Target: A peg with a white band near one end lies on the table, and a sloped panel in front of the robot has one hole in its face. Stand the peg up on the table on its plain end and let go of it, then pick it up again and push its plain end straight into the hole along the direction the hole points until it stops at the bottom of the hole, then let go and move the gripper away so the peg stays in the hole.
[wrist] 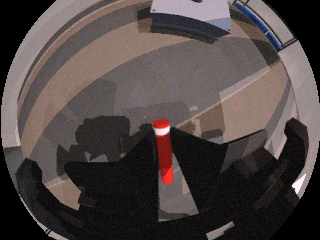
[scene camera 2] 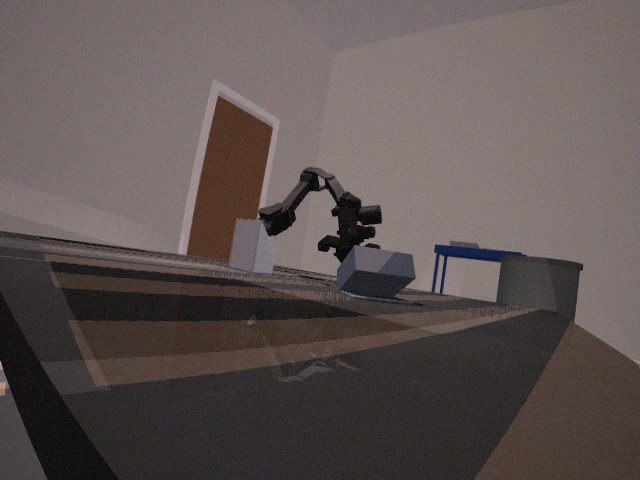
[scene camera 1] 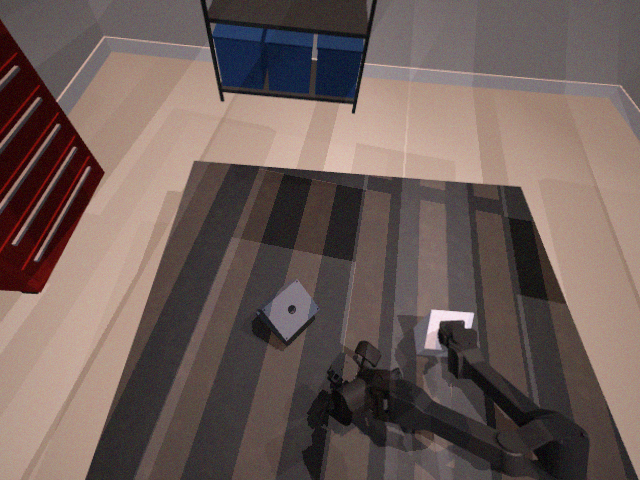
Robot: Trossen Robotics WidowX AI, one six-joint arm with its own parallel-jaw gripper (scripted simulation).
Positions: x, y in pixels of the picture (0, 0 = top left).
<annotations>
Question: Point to a sloped grey panel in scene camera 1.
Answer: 284, 324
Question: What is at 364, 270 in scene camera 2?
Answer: A sloped grey panel.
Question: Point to a red peg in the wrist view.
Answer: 161, 126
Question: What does the gripper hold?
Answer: A red peg.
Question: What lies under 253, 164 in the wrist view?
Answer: The gripper.
</annotations>
